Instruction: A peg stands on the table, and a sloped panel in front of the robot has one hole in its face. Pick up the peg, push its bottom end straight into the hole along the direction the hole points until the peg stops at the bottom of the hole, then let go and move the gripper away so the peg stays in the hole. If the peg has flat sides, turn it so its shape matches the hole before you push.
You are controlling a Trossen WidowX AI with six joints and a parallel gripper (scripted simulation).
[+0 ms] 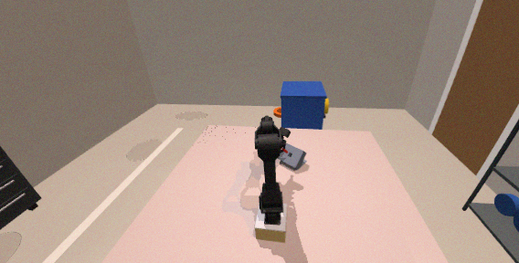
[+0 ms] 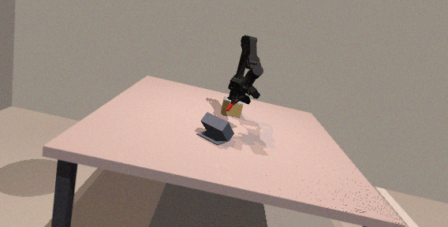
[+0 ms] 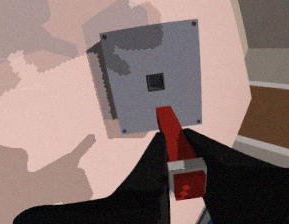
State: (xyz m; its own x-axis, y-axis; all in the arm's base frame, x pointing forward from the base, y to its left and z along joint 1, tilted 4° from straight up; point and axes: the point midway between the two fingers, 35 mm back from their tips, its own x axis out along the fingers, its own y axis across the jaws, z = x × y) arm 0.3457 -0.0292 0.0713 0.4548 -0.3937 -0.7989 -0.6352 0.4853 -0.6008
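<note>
The grey sloped panel lies 110 mm below my gripper tip, 80 mm ahead of it and 50 mm to the right of it. The rest, counted from my gripper tip: red peg: 10 mm to the left, 10 mm behind, 10 mm above.
</note>
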